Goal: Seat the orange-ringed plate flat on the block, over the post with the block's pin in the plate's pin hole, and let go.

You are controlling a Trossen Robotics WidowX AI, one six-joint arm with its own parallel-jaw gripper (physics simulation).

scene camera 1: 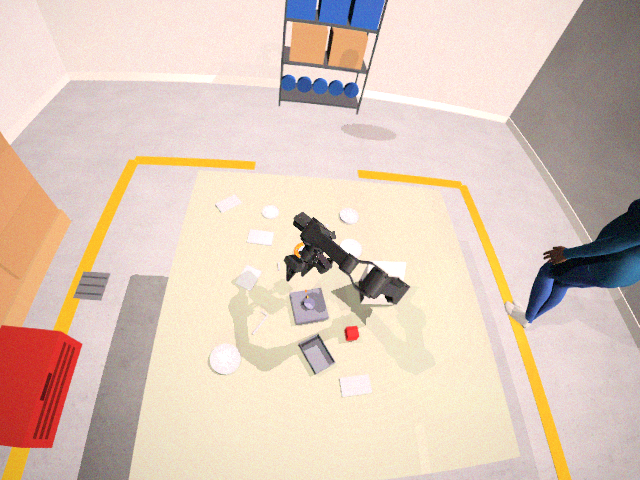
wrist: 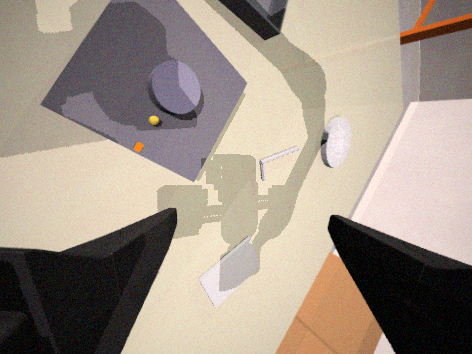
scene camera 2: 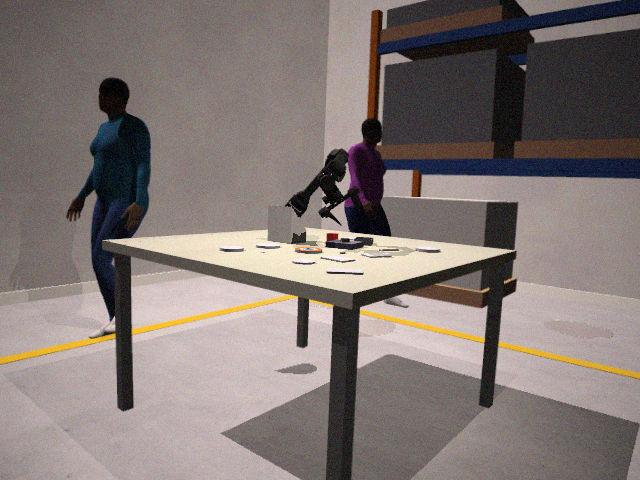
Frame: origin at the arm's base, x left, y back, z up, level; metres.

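Where they show: gripper, between the fingertips: [scene camera 1: 294, 278] [wrist: 253, 218] [scene camera 2: 350, 219]; arm's base, origin of its link: [scene camera 2: 285, 219].
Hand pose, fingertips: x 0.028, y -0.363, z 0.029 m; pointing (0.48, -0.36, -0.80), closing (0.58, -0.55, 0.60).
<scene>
Things, the pixels of their top centre, and the offset from my fingertips. "spot": a spot on its surface instead. Level surfaces: height alone.
- orange-ringed plate, centre of its top: [scene camera 2: 308, 249] [scene camera 1: 307, 252] dx -0.192, dy +0.046, dz -0.116 m
- grey block, centre of its top: [wrist: 178, 88] [scene camera 1: 309, 302] [scene camera 2: 345, 238] dx +0.048, dy +0.065, dz -0.088 m
- table with its round post, height of its surface: dz -0.088 m
- yellow pin, a spot on its surface: [wrist: 154, 120] spot: dx +0.018, dy +0.058, dz -0.097 m
- orange mark, a spot on its surface: [wrist: 138, 147] spot: dx -0.007, dy +0.050, dz -0.102 m
- grey open tray, centre of its top: [scene camera 1: 317, 352] [scene camera 2: 363, 238] dx +0.228, dy +0.102, dz -0.102 m
- red cube, centre of its top: [scene camera 1: 352, 331] [scene camera 2: 332, 233] dx +0.147, dy +0.226, dz -0.087 m
- thin bent rod, centre of its top: [wrist: 282, 162] [scene camera 1: 257, 321] dx +0.128, dy -0.117, dz -0.121 m
- white slab, centre of its top: [wrist: 233, 272] [scene camera 2: 376, 254] [scene camera 1: 248, 277] dx -0.050, dy -0.176, dz -0.122 m
- white disc, centre of its top: [wrist: 339, 143] [scene camera 1: 225, 358] [scene camera 2: 427, 248] dx +0.272, dy -0.210, dz -0.115 m
The orange-ringed plate [scene camera 1: 296, 251] [scene camera 2: 308, 252] lies flat on the table, apart from the block; the arm partly hides it in scene camera 1, and it does not show in the wrist view. The grey block [scene camera 1: 318, 315] [scene camera 2: 336, 245] [wrist: 215, 75] stands on the table with its round post [scene camera 1: 309, 304] [wrist: 176, 86] bare. A yellow pin [wrist: 154, 120] stands beside the post, and an orange mark [wrist: 138, 147] is near the block's edge. My gripper [scene camera 1: 308, 273] [scene camera 2: 347, 209] [wrist: 253, 218] is open and empty, raised above the table near the block.
A grey open tray [scene camera 1: 317, 354] [wrist: 265, 31] and a red cube [scene camera 1: 352, 333] [scene camera 2: 332, 236] are near the block. A thin bent rod [scene camera 1: 259, 322] [wrist: 280, 154], a white slab [scene camera 1: 249, 277] [wrist: 211, 285] and a white disc [scene camera 1: 225, 359] [wrist: 339, 141] lie on the left side in scene camera 1.
</scene>
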